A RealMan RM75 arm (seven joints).
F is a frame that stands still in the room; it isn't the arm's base.
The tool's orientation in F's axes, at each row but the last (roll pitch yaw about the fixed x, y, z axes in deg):
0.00, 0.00, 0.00
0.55, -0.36, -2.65
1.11, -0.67, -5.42
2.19, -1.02, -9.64
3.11, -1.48, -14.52
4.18, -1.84, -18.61
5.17, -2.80, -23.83
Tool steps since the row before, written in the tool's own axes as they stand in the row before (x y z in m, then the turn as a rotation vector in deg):
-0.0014, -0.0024, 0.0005, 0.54, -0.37, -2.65
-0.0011, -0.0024, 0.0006, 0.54, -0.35, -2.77
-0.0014, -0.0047, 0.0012, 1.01, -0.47, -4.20
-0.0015, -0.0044, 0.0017, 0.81, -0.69, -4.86
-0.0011, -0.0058, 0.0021, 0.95, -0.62, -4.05
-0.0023, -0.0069, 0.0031, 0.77, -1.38, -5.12
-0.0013, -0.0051, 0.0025, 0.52, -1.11, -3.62
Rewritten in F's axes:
-0.0014, -0.0024, 0.0005, 0.54, -0.37, -2.65
-0.0012, -0.0024, 0.0006, 0.54, -0.35, -2.77
-0.0019, -0.0046, 0.0011, 1.02, -0.49, -4.20
-0.0023, -0.0041, 0.0015, 0.80, -0.65, -4.87
-0.0026, -0.0054, 0.0018, 0.92, -0.65, -4.05
-0.0045, -0.0060, 0.0025, 0.57, -1.25, -5.18
-0.0034, -0.0043, 0.0020, 0.33, -1.00, -3.68

